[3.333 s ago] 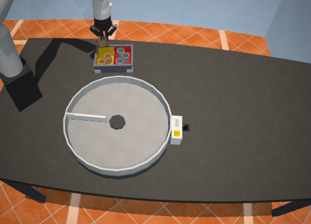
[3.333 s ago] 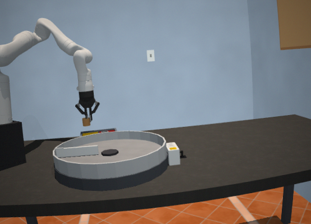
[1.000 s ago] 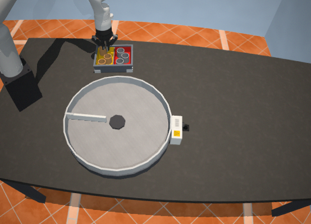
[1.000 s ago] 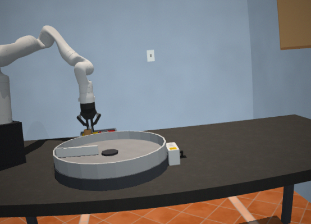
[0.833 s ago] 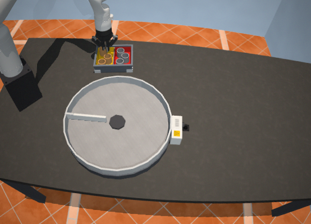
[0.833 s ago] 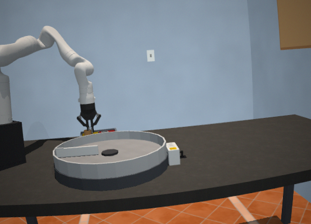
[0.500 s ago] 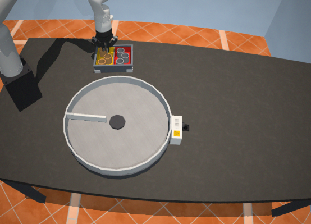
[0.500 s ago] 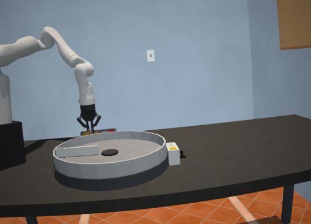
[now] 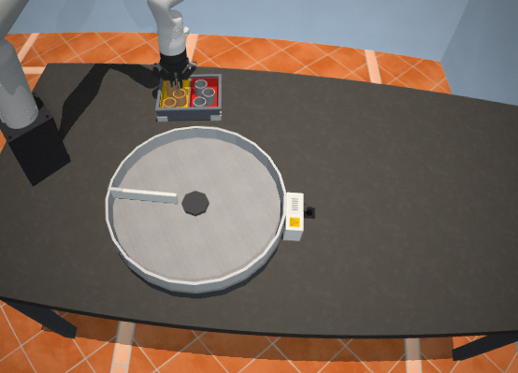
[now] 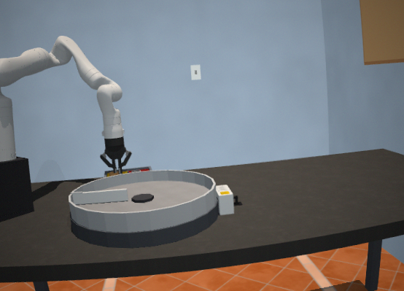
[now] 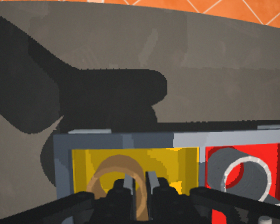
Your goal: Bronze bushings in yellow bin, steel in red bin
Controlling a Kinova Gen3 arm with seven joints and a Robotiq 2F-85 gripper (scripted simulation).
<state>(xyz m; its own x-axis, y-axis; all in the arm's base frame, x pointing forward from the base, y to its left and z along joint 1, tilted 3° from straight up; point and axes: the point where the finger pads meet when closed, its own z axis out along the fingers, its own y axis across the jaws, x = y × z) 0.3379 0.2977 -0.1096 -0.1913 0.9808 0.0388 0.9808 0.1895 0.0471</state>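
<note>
The yellow bin lies 5 cm ahead of my hand, 3 cm to the right of it and 2 cm below it. From my hand the other things lie so: turntable: 40 cm to the right, 14 cm ahead.
</note>
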